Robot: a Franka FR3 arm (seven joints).
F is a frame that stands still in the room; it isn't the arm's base.
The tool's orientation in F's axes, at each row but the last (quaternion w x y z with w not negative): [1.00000, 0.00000, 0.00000, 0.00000]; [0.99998, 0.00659, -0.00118, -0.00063]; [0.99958, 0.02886, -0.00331, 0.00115]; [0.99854, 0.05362, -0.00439, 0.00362]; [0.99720, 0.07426, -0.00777, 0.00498]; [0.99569, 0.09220, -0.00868, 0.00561]
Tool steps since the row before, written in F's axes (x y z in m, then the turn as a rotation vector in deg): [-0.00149, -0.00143, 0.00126, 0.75, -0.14, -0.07]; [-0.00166, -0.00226, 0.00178, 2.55, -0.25, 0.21]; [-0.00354, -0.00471, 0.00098, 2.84, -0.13, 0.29]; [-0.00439, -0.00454, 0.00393, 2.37, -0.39, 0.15]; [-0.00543, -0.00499, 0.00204, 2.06, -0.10, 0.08]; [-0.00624, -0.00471, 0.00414, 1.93, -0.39, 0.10]
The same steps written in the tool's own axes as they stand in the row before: [-0.00149, -0.00143, 0.00126, 0.75, -0.14, -0.07]; [-0.00165, -0.00224, 0.00181, 2.55, -0.24, 0.21]; [-0.00354, -0.00464, 0.00127, 2.84, -0.12, 0.28]; [-0.00438, -0.00406, 0.00443, 2.37, -0.39, 0.17]; [-0.00544, -0.00457, 0.00284, 2.06, -0.11, 0.06]; [-0.00621, -0.00379, 0.00504, 1.93, -0.39, 0.14]
